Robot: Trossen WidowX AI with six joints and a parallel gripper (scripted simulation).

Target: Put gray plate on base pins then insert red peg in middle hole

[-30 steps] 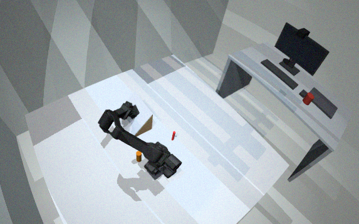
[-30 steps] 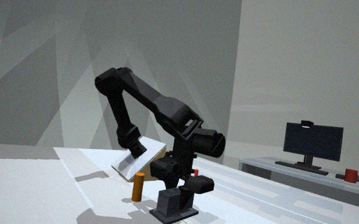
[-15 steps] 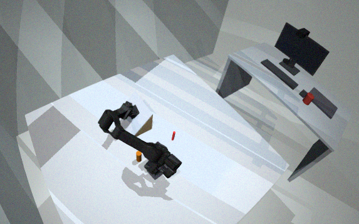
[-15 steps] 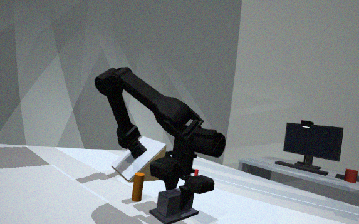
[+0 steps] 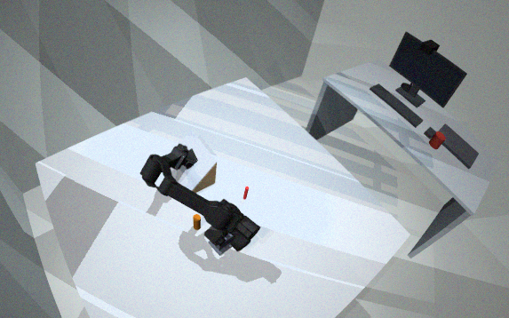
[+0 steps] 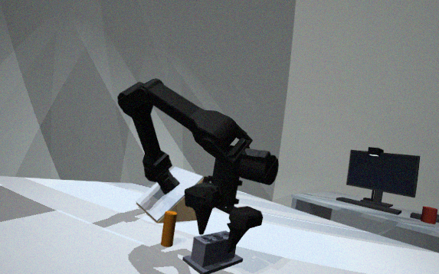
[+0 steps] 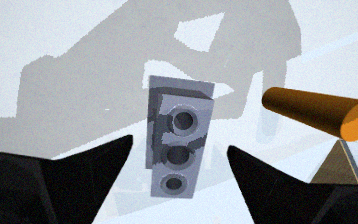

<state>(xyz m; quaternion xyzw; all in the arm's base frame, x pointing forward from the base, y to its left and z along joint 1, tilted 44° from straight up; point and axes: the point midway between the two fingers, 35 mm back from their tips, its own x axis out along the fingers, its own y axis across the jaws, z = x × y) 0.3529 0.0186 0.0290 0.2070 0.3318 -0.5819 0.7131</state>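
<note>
The gray plate lies right at my gripper tip. The rest, counted from my gripper tip: orange cylinder: 100 mm behind, 70 mm to the right; then red peg: 170 mm to the left, 140 mm behind.
</note>
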